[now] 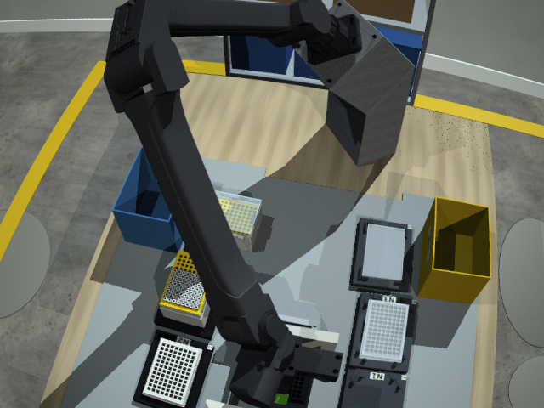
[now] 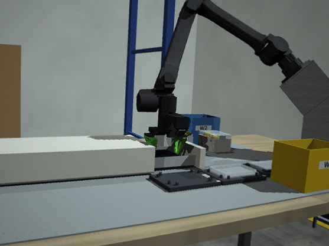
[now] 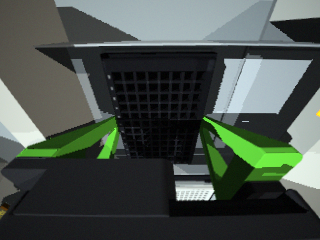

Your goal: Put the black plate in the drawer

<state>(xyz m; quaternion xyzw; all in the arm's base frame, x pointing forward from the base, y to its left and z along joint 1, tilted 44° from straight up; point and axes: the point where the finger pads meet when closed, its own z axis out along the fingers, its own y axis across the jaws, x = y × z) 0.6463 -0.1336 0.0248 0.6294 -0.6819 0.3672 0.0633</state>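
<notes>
Now: hand 40 mm short of the drawer and 10 mm to the left of it. The rest, counted from my hand: white grid plate: 190 mm to the right, 10 mm below; then cooler CD: 160 mm ahead, 30 mm to the right; then black plate: right at my hand.
</notes>
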